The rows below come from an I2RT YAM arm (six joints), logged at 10 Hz.
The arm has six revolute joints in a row. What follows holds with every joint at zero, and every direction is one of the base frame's.
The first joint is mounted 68 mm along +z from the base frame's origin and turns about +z.
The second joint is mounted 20 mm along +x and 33.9 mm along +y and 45.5 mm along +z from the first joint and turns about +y.
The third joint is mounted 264 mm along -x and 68.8 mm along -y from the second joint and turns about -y.
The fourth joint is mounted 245 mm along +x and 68.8 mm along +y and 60 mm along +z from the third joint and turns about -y.
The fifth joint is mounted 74 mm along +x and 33.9 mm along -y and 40.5 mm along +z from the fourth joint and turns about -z.
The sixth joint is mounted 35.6 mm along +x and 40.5 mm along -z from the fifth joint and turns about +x.
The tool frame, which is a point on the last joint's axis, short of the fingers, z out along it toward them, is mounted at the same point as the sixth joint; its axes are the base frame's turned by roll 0, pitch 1.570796 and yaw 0 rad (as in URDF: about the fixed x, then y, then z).
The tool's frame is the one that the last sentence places.
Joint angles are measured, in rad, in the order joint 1, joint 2, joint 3, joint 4, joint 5, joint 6. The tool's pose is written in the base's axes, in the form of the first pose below.
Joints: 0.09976 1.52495 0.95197 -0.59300 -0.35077 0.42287
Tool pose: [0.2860 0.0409 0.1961], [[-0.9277 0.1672 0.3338], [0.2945 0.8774 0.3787], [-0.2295 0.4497 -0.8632]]
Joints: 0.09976 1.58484 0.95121 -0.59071 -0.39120 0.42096
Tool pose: [0.2902 0.0427 0.1802], [[-0.9445 0.1808 0.2744], [0.2851 0.8661 0.4107], [-0.1634 0.4661 -0.8695]]
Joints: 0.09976 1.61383 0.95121 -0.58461 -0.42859 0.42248
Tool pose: [0.2923 0.0441 0.1730], [[-0.9515 0.1843 0.2464], [0.2796 0.8522 0.4423], [-0.1284 0.4897 -0.8624]]
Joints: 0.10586 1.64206 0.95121 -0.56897 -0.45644 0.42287
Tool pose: [0.2949 0.0471 0.1661], [[-0.9573 0.1797 0.2266], [0.2687 0.8423 0.4673], [-0.1068 0.5082 -0.8546]]
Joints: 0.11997 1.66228 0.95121 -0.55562 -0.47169 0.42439
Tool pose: [0.2965 0.0520 0.1611], [[-0.9627 0.1698 0.2104], [0.2534 0.8381 0.4831], [-0.0944 0.5184 -0.8499]]
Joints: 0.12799 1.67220 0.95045 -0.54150 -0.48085 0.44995
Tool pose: [0.2977 0.0549 0.1587], [[-0.9608 0.1842 0.2072], [0.2651 0.8286 0.4930], [-0.0809 0.5286 -0.8450]]
